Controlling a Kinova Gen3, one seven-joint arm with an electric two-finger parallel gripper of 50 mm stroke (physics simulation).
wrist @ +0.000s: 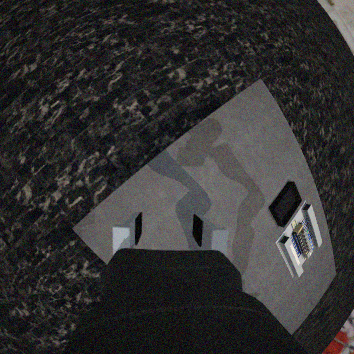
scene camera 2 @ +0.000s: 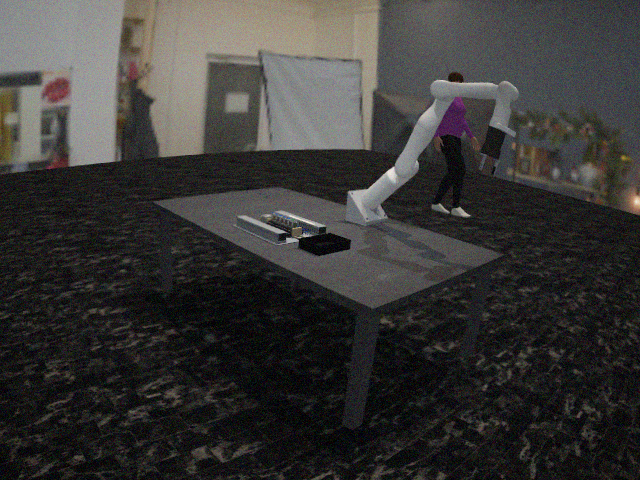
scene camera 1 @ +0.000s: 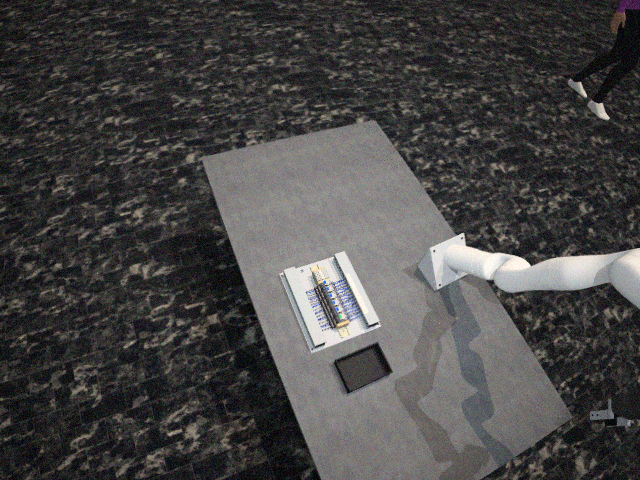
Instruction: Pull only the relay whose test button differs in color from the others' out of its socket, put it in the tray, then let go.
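Where they show: gripper, fingertip midpoint: (wrist: 167,223) (scene camera 2: 486,172) (scene camera 1: 598,419); arm's base, link origin: (scene camera 2: 368,201) (scene camera 1: 453,256).
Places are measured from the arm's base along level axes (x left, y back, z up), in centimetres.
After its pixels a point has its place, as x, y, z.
A row of relays (scene camera 1: 333,299) @(-4.4, -49.7, -3.6) (scene camera 2: 283,222) @(-5.0, -49.1, -5.2) (wrist: 301,240) stands in sockets on the white panel. In scene camera 1 several test buttons look blue. The relay with a green-looking button (scene camera 1: 341,316) @(2.7, -50.6, -2.2) is at the row's end nearer the tray. Single relays are too small to tell apart in the other views. The black tray (scene camera 1: 363,367) @(20.2, -50.2, -8.9) (scene camera 2: 324,250) @(25.5, -56.3, -7.6) (wrist: 286,204) @(18.2, -51.8, -8.8) lies beside the panel and looks empty. My gripper (scene camera 2: 487,167) @(65.8, -11.5, 26.5) (wrist: 167,223) @(65.8, -11.5, 26.5) is open, with nothing between its fingers. It hangs high and far from the relays and tray, beyond the table's edge.
The white panel (scene camera 1: 306,276) @(-18.5, -52.9, -8.9) has raised wiring ducts (scene camera 1: 356,289) (scene camera 2: 261,229) along two sides of the relay row. The arm's base (scene camera 1: 434,266) @(0.5, -9.5, -0.5) (scene camera 2: 356,209) @(1.0, -10.0, -2.7) is bolted to the grey table (scene camera 1: 310,196) @(-52.2, -34.7, -9.1) (scene camera 2: 330,284) @(46.8, -75.8, -9.2). A person (scene camera 1: 617,51) (scene camera 2: 453,124) stands on the floor beyond the table.
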